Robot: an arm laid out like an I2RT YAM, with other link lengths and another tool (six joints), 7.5 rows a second.
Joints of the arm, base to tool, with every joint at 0 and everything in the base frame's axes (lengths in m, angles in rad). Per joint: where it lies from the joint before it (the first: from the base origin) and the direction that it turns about. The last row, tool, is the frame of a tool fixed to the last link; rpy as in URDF.
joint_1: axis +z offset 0 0 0.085
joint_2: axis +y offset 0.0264 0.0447 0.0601
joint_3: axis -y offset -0.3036 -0.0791 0
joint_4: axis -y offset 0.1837 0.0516 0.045
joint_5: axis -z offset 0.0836 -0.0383 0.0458
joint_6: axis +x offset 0.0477 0 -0.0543
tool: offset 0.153 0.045 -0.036 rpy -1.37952 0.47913 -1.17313
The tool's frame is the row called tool.
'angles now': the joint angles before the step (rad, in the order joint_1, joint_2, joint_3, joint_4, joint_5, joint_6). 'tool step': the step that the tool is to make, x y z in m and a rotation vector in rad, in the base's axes. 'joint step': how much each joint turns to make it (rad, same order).
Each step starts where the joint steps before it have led.
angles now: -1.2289 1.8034 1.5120 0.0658 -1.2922 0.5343
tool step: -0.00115 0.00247 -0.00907 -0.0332 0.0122 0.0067
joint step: 0.0000 0.0001 0.0005 -0.0558 -0.0008 -0.0859
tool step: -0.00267 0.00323 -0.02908 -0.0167 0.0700 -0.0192
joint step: 0.0000 -0.0001 0.0032 -0.2030 0.0446 -0.2008
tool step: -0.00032 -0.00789 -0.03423 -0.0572 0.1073 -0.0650
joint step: 0.0068 0.0016 0.0009 -0.1422 0.1247 -0.1727
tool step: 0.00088 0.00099 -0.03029 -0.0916 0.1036 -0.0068
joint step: 0.0279 0.0000 -0.0001 -0.0968 0.1080 -0.1659
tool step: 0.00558 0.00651 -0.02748 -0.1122 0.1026 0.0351
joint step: 0.0553 -0.0001 -0.0011 -0.0615 0.1095 -0.1526
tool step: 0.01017 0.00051 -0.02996 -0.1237 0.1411 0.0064
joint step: 0.0885 0.0001 0.0000 -0.0274 0.1876 -0.0999
